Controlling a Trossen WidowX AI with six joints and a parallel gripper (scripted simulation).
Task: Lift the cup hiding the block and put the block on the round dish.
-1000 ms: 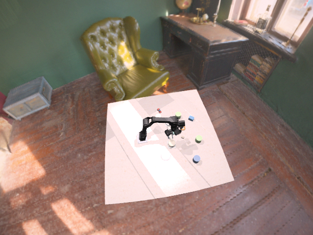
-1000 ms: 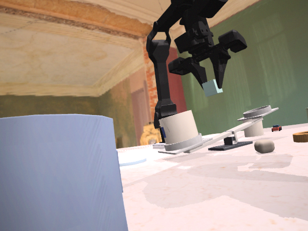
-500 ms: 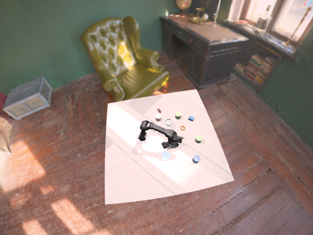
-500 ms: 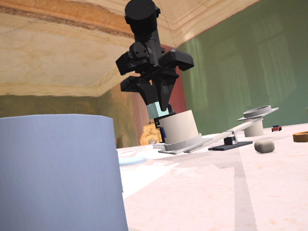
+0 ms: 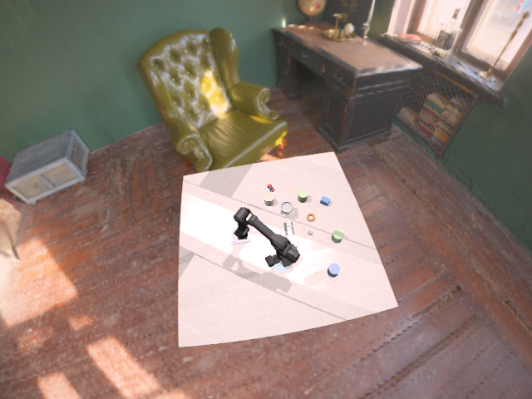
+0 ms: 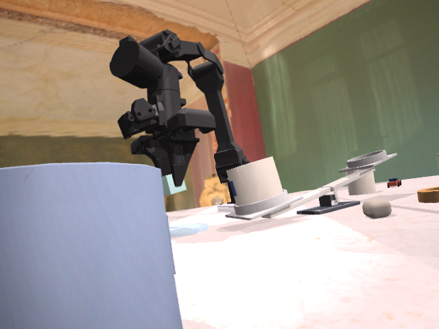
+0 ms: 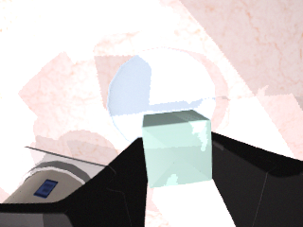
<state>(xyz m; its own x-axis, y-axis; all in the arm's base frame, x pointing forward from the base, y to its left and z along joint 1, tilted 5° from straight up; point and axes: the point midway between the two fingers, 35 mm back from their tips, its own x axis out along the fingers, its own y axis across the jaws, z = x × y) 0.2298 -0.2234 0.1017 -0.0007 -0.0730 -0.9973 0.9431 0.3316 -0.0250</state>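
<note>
Right now the round dish is 70 mm below my gripper tip. Also, from my gripper tip: balance beam (240 mm to the left, 90 mm ahead, 30 mm below); then pale teal block (10 mm above); then balance (240 mm to the left, 90 mm ahead, 50 mm below).
</note>
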